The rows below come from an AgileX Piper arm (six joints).
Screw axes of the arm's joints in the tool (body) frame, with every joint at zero. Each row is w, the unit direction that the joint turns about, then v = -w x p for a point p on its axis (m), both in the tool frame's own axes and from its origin. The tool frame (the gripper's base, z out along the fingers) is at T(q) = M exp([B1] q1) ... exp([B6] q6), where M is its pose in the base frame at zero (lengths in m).
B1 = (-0.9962, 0, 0.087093, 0.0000, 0.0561, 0.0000)
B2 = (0, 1, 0, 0.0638, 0.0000, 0.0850)
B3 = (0, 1, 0, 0.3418, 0.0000, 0.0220)
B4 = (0, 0, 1, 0.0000, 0.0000, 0.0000)
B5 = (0, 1, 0, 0.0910, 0.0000, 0.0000)
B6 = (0, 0, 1, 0.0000, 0.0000, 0.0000)
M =
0.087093 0 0.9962 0.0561
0 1 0 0.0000
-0.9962 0 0.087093 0.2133
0 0 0 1
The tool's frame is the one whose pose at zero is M.
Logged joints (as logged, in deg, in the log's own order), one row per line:
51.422, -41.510, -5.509, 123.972, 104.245, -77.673
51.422, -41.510, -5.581, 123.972, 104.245, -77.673
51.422, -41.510, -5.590, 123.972, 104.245, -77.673
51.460, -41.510, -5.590, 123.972, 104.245, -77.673
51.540, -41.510, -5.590, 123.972, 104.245, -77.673
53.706, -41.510, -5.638, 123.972, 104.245, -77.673
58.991, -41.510, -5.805, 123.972, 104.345, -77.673
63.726, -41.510, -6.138, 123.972, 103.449, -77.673
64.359, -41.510, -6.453, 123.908, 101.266, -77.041
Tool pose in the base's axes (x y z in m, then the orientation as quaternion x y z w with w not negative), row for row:
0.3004, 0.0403, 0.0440, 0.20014, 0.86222, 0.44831, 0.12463
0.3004, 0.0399, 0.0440, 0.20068, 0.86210, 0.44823, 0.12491
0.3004, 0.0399, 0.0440, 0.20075, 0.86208, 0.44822, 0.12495
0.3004, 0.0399, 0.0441, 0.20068, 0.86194, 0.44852, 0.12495
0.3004, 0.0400, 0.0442, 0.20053, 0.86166, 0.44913, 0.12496
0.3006, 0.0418, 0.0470, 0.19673, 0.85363, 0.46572, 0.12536
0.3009, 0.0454, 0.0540, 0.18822, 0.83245, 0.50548, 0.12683
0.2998, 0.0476, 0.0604, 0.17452, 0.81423, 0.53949, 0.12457
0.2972, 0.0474, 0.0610, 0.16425, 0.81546, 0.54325, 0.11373
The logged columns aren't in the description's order. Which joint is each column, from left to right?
Columns, left to right: q5, q3, q1, q2, q4, q6.
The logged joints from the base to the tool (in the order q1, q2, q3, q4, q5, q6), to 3 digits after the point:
-5.509, 123.972, -41.510, 104.245, 51.422, -77.673
-5.581, 123.972, -41.510, 104.245, 51.422, -77.673
-5.590, 123.972, -41.510, 104.245, 51.422, -77.673
-5.590, 123.972, -41.510, 104.245, 51.460, -77.673
-5.590, 123.972, -41.510, 104.245, 51.540, -77.673
-5.638, 123.972, -41.510, 104.245, 53.706, -77.673
-5.805, 123.972, -41.510, 104.345, 58.991, -77.673
-6.138, 123.972, -41.510, 103.449, 63.726, -77.673
-6.453, 123.908, -41.510, 101.266, 64.359, -77.041

